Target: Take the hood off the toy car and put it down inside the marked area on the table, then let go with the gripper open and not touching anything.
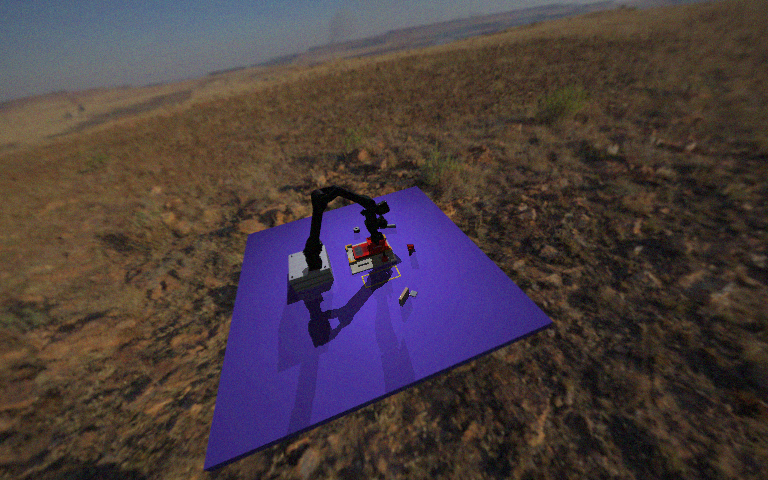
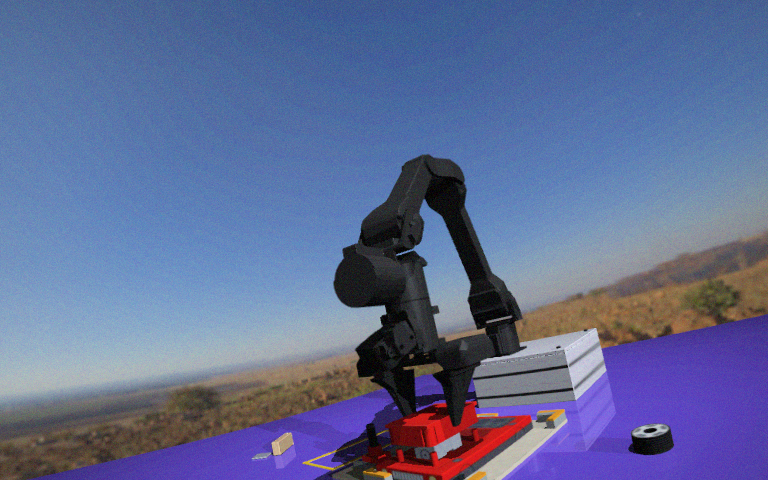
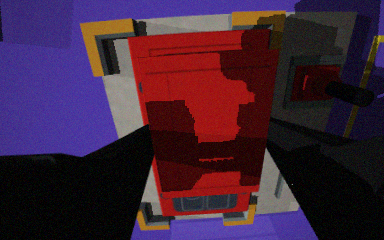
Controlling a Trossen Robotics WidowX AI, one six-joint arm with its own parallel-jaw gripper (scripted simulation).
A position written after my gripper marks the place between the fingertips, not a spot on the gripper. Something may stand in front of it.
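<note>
There's a hood (image 2: pixel 430 426) here, and you'd see the hood (image 3: pixel 208 112) there as well. What carries it is my gripper (image 2: pixel 433 425), and that gripper (image 3: pixel 207 126) shows in the other image too.
</note>
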